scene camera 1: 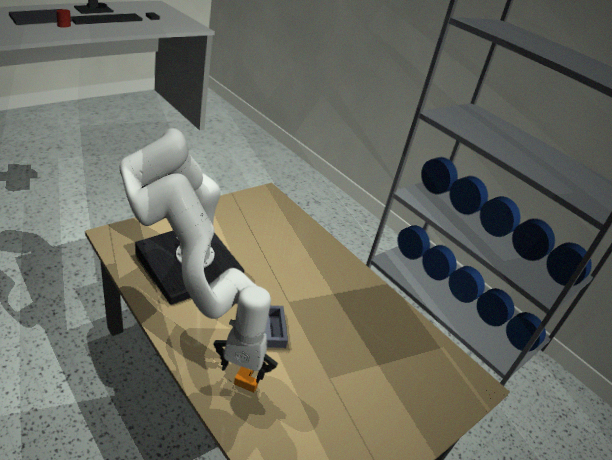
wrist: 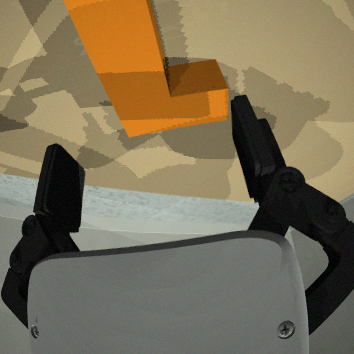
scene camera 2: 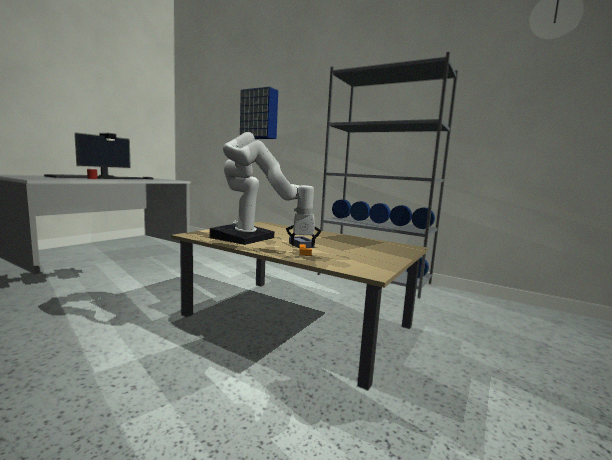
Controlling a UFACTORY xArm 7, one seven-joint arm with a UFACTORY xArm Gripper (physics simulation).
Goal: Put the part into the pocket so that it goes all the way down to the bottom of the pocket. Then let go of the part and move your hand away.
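Places are measured from the arm's base along level axes (x ahead, y left, z up), in millimetres.
Pixels of known places: gripper, fingertip midpoint: (scene camera 1: 241, 372) (wrist: 144, 135) (scene camera 2: 302, 246); arm's base at its link origin: (scene camera 2: 245, 229).
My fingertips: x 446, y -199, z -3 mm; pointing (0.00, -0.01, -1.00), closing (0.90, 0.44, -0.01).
Ahead of a thing's pixels: the offset from my fingertips to its top centre. "pt": to the spot under its first point. Level surfaces: height alone.
The part, an orange L-shaped block @(1 mm back, 44 mm left, 14 mm down) (scene camera 1: 246, 381) (scene camera 2: 306, 252) (wrist: 120, 75), lies on the table. In the wrist view its long arm runs out at the top edge, and its short leg points right, close by the right fingertip in the picture. My gripper (scene camera 1: 243, 372) (scene camera 2: 303, 243) (wrist: 144, 135) is open and empty, low over the near side of the part. Whether a finger touches the part cannot be told. The pocket is in a grey-blue open box @(pt 19 mm back, 166 mm left, 27 mm down) (scene camera 1: 278, 344) on the table behind the gripper, partly hidden by the hand in scene camera 1. It does not show in the wrist view.
The wooden table @(44 mm down) (scene camera 1: 370, 405) (scene camera 2: 360, 265) carries the arm's black base plate (scene camera 1: 165, 280) (scene camera 2: 240, 237) behind the box. A shelf rack (scene camera 1: 408, 145) with blue discs stands beyond the table's right side. A desk (scene camera 1: 125, 34) with a red cup (scene camera 1: 63, 18) stands at the back left.
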